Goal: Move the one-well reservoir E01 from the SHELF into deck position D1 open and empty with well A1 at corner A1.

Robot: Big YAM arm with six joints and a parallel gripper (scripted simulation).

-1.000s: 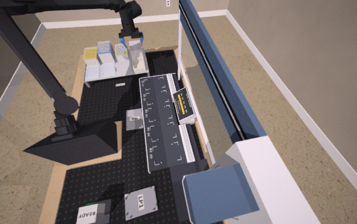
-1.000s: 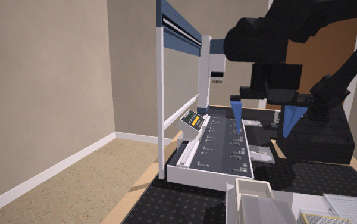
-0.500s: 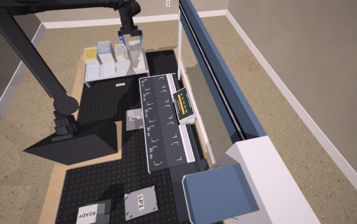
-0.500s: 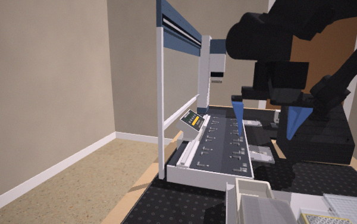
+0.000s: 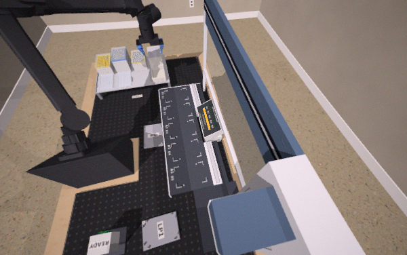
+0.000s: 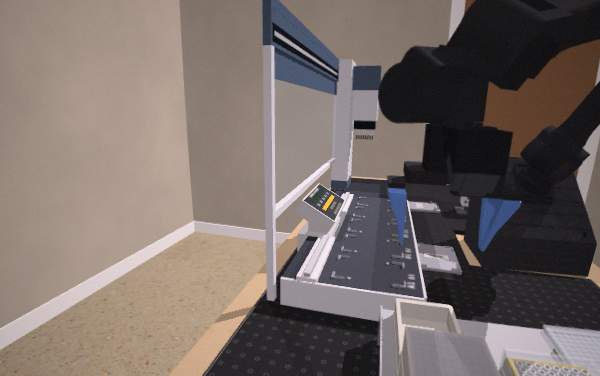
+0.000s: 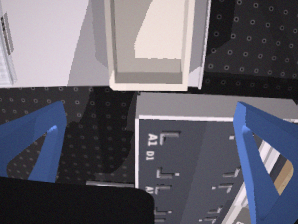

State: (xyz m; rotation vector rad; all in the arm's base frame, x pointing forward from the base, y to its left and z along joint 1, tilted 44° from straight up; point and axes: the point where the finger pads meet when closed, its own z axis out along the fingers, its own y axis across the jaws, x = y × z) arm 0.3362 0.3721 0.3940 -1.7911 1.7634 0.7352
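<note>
My gripper is now 140 mm to the right of the white block and 100 mm above it. Also, from my hand: shelf 160 mm behind, 70 mm to the left, 160 mm below; then pipetting head 140 mm ahead, 920 mm to the right, 170 mm above.
</note>
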